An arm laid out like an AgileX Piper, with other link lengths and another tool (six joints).
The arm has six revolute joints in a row. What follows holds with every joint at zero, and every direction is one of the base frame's.
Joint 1 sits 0.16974 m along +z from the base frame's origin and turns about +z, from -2.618 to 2.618 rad.
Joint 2 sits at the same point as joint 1 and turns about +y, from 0 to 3.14 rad.
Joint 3 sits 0.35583 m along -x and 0.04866 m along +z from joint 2 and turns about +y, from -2.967 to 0 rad.
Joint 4 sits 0.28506 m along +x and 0.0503 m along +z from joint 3 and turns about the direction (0.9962, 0, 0.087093), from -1.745 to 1.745 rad.
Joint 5 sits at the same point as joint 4 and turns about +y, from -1.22 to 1.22 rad.
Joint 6 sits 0.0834 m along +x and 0.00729 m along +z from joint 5 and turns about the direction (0.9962, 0, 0.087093), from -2.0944 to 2.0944 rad.
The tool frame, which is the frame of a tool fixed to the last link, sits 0.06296 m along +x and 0.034 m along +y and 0.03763 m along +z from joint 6; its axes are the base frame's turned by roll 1.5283, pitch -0.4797 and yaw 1.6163 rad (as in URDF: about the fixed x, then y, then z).
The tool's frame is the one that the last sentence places.
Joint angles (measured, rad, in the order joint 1, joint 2, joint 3, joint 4, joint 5, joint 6), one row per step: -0.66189, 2.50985, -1.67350, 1.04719, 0.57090, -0.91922; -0.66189, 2.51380, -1.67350, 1.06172, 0.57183, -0.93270; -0.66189, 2.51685, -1.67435, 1.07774, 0.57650, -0.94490; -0.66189, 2.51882, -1.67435, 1.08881, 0.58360, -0.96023; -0.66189, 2.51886, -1.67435, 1.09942, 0.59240, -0.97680; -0.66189, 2.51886, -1.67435, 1.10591, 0.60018, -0.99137; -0.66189, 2.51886, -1.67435, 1.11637, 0.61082, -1.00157; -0.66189, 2.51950, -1.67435, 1.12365, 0.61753, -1.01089; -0.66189, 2.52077, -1.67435, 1.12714, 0.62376, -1.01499; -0.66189, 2.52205, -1.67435, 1.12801, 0.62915, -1.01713; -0.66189, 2.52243, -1.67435, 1.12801, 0.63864, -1.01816; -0.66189, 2.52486, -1.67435, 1.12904, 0.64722, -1.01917; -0.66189, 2.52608, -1.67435, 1.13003, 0.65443, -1.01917; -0.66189, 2.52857, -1.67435, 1.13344, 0.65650, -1.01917; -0.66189, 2.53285, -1.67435, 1.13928, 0.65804, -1.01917; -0.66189, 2.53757, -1.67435, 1.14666, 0.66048, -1.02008
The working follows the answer.
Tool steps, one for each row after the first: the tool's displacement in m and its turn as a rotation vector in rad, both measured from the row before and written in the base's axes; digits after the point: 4 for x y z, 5 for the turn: 0.0004, 0.0004, -0.0015, 0.00303, -0.00480, 0.00104; 0.0006, 0.0006, -0.0004, 0.00641, -0.00673, 0.00135; 0.0002, 0.0014, -0.0003, 0.00321, -0.00520, 0.00863; 0.0003, 0.0016, 0.0009, 0.00219, -0.00689, 0.01093; 0.0001, 0.0015, 0.0007, 0.00024, -0.00500, 0.01155; 0.0003, 0.0016, 0.0011, 0.00745, -0.00642, 0.00738; 0.0001, 0.0011, 0.0003, 0.00357, -0.00439, 0.00632; -0.0001, 0.0010, -0.0003, 0.00480, -0.00146, 0.00472; -0.0002, 0.0009, -0.0006, 0.00395, 0.00003, 0.00451; -0.0002, 0.0014, 0.0001, 0.00673, -0.00030, 0.00697; -0.0003, 0.0014, -0.0011, 0.00791, 0.00088, 0.00564; -0.0002, 0.0011, -0.0004, 0.00676, 0.00018, 0.00402; 0.0000, 0.0003, -0.0012, 0.00503, 0.00035, -0.00101; 0.0000, 0.0002, -0.0021, 0.00711, 0.00071, -0.00306; 0.0000, 0.0003, -0.0023, 0.00832, 0.00014, -0.00290
Tool pose at each row, in the base's axes (x y z in m, rotation vector in rad; rounded; the steps above come from the unrounded poses): 0.5583, -0.3099, 0.0770, 2.85434, 0.76769, 1.03468; 0.5587, -0.3095, 0.0755, 2.85321, 0.76804, 1.04334; 0.5593, -0.3089, 0.0751, 2.85339, 0.76770, 1.05695; 0.5595, -0.3075, 0.0748, -2.84931, -0.77884, -1.06637; 0.5598, -0.3059, 0.0757, -2.83772, -0.79223, -1.07563; 0.5598, -0.3044, 0.0764, -2.82778, -0.80774, -1.08175; 0.5601, -0.3028, 0.0775, -2.81443, -0.81221, -1.09113; 0.5603, -0.3017, 0.0778, -2.80561, -0.81809, -1.09719; 0.5602, -0.3007, 0.0775, -2.79785, -0.82065, -1.09918; 0.5601, -0.2997, 0.0769, -2.79140, -0.82345, -1.09888; 0.5598, -0.2983, 0.0770, -2.78083, -0.82730, -1.09899; 0.5595, -0.2969, 0.0758, -2.77064, -0.82836, -1.09766; 0.5593, -0.2959, 0.0754, -2.76233, -0.82827, -1.09748; 0.5593, -0.2956, 0.0742, -2.75909, -0.82300, -1.09768; 0.5593, -0.2954, 0.0721, -2.75573, -0.81347, -1.09790; 0.5593, -0.2950, 0.0698, -2.75106, -0.80329, -1.09904

